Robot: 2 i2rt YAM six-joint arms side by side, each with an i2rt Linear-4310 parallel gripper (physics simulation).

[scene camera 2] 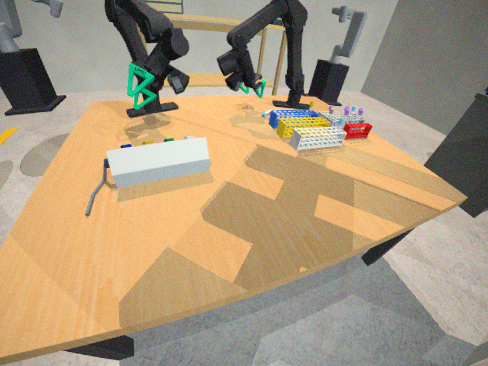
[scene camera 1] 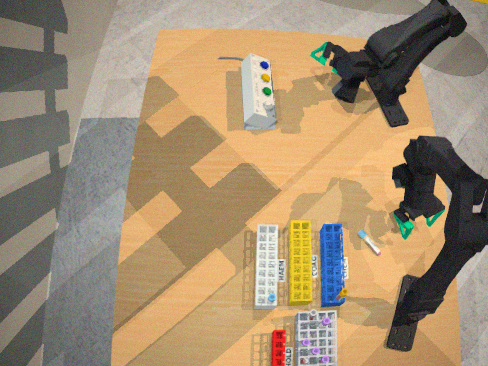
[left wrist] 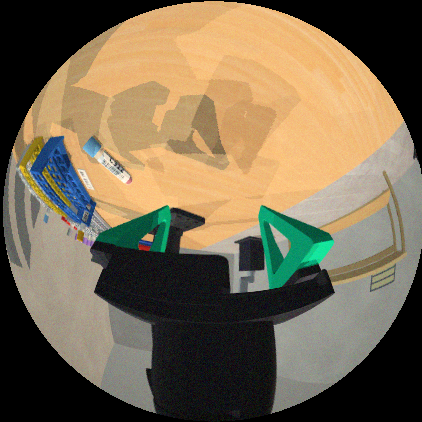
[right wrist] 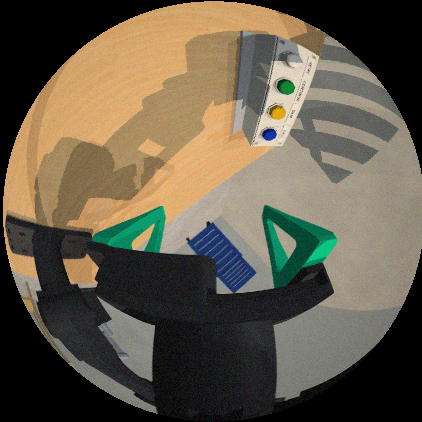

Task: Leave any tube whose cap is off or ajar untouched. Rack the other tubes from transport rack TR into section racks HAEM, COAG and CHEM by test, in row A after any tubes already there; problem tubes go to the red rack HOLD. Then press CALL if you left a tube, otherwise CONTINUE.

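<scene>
A tube with a light-blue cap lies on the table beside the blue CHEM rack. My left gripper is open and empty above the table, to the right of that tube in scene camera 1. My right gripper is open and empty, near the button box. A blue-capped tube stands in the white HAEM rack. An orange-capped tube is at the CHEM rack's lower end. Several purple-capped tubes stand in transport rack TR.
The yellow COAG rack stands between HAEM and CHEM. The red HOLD rack is beside TR, partly cut off in scene camera 1. The button box has blue, yellow, green and white buttons.
</scene>
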